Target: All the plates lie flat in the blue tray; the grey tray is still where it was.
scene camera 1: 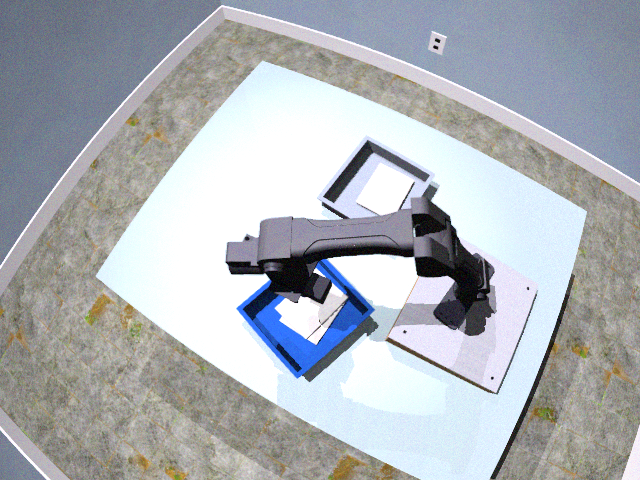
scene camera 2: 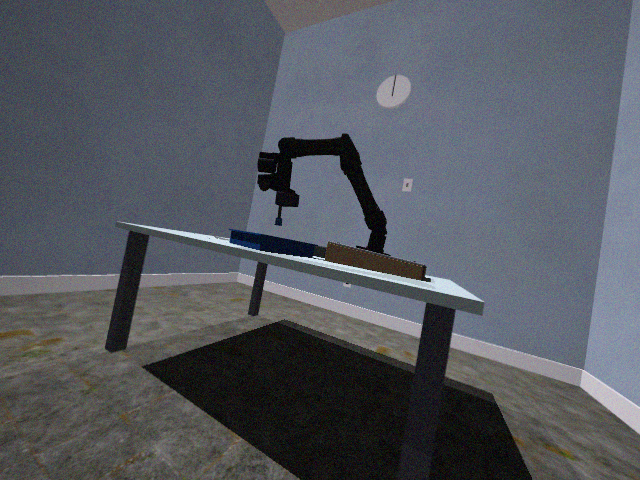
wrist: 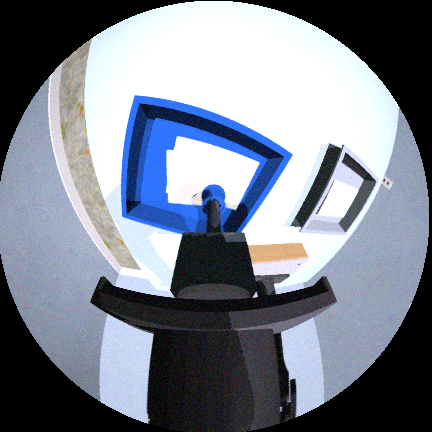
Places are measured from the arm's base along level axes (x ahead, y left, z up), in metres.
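Where they show: hand, its tool point: [scene camera 2: 278, 225] [wrist: 213, 194]; arm's base, origin of its link: [scene camera 1: 464, 290] [scene camera 2: 373, 253] [wrist: 263, 278].
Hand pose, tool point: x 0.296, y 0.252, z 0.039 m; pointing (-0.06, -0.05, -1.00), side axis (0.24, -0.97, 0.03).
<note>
Each offset is from my tool point to the centre of the thing. Level surfaces: height alone.
My suction cup [scene camera 2: 278, 222] [wrist: 214, 194] is off and open, with no plate on it. It hangs above the blue tray @(0.018 m back, 0.028 m left, 0.074 m down) [scene camera 1: 299, 352] [scene camera 2: 279, 244] [wrist: 147, 187]; in scene camera 1 the wrist hides it. White plates @(0.012 m back, 0.000 m left, 0.087 m down) [scene camera 1: 302, 320] [wrist: 212, 162] lie overlapping and a little offset in the blue tray; they look flat, but their exact number is unclear. Another white plate @(0.033 m ahead, 0.366 m right, 0.087 m down) [scene camera 1: 385, 187] [wrist: 337, 197] lies flat in the grey tray @(0.050 m ahead, 0.348 m right, 0.074 m down) [scene camera 1: 349, 190] [wrist: 325, 226], and the arm covers part of that tray's near side in scene camera 1.
The arm's base stands on a thick board [scene camera 1: 465, 361] [scene camera 2: 372, 261] [wrist: 277, 252] beside the blue tray. The trays and board stand on a pale table @(0.099 m down) [scene camera 1: 170, 227] [scene camera 2: 454, 291]. The arm's forearm [scene camera 1: 356, 237] [scene camera 2: 317, 147] spans between the two trays.
</note>
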